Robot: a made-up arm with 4 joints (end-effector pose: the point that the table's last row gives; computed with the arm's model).
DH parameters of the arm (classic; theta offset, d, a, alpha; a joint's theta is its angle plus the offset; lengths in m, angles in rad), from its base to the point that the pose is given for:
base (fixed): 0 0.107 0.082 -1.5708
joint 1: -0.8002 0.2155 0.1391 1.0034
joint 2: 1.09 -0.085 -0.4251 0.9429
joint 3: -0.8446 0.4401 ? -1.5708
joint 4: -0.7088 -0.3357 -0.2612 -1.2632
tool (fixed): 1.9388 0.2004 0 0
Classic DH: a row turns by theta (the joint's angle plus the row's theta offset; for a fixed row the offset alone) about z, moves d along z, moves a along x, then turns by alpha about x.
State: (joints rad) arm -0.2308 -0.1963 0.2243 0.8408
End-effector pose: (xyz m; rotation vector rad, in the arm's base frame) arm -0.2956 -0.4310 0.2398 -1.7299 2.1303 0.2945
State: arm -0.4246 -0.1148 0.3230 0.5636
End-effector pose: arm -0.1952 -0.4371 0.2011 -1.7569 1.7429 -0.0936
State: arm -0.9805 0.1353 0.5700 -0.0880
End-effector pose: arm -0.0306 -0.3377 0.3262 -1.6617 0.6744 -0.7895
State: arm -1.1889 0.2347 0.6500 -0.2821
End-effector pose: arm -0.0494 -0.2658 0.3904 -1.6123 0.3251 -0.9527
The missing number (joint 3, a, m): 0.11
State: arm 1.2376 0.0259 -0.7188 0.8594
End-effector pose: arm 0.2743 -0.2428 0.6368 0.2564 -1.9950 -0.6078
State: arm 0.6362 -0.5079 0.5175 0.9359
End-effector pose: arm -0.2009 -0.4000 0.3818 1.6819 -2.2360 -1.1388
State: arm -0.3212 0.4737 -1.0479 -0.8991
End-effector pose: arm -0.0129 -0.5247 0.6037 -0.6979 1.3158 -1.6105
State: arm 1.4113 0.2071 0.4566 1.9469
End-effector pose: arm 0.8475 -0.4062 0.2335 0.4502 -0.1278 -1.1866
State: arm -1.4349 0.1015 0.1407 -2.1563
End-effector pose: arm -0.4845 -0.3160 0.5630 0.2498 -1.2568 -1.1228
